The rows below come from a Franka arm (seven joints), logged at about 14 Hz.
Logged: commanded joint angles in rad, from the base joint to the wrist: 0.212, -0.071, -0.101, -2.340, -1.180, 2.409, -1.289; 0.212, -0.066, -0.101, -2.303, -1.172, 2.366, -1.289; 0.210, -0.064, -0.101, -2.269, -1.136, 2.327, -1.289; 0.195, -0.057, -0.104, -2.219, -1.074, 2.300, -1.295; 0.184, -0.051, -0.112, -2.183, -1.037, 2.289, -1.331; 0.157, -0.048, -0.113, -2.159, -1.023, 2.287, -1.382; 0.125, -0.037, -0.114, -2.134, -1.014, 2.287, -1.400; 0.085, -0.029, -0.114, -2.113, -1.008, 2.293, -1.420; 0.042, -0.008, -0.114, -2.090, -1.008, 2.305, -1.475; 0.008, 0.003, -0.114, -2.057, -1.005, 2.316, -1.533
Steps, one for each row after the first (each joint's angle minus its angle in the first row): 0.000, 0.005, 0.000, 0.037, 0.008, -0.043, 0.000; -0.002, 0.007, 0.000, 0.071, 0.044, -0.082, 0.000; -0.017, 0.014, -0.003, 0.121, 0.106, -0.109, -0.006; -0.028, 0.020, -0.011, 0.157, 0.143, -0.120, -0.042; -0.055, 0.023, -0.012, 0.181, 0.157, -0.122, -0.093; -0.087, 0.034, -0.013, 0.206, 0.166, -0.122, -0.111; -0.127, 0.042, -0.013, 0.227, 0.172, -0.116, -0.131; -0.170, 0.063, -0.013, 0.250, 0.172, -0.104, -0.186; -0.204, 0.074, -0.013, 0.283, 0.175, -0.093, -0.244
